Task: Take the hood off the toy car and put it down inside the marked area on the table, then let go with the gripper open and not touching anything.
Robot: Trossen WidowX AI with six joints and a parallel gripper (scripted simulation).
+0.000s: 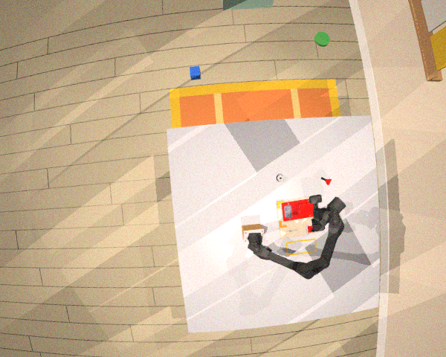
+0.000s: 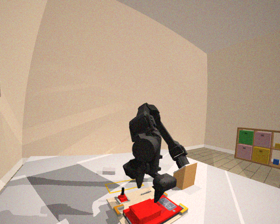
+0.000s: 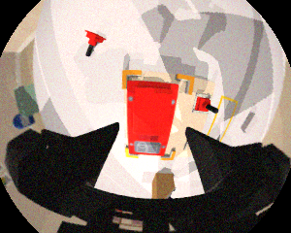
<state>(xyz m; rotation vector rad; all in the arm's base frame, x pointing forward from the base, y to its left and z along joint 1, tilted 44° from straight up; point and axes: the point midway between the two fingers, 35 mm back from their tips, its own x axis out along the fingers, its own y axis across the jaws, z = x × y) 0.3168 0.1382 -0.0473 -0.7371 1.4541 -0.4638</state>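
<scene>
Right now the hood is 6 cm below my gripper tip.
</scene>
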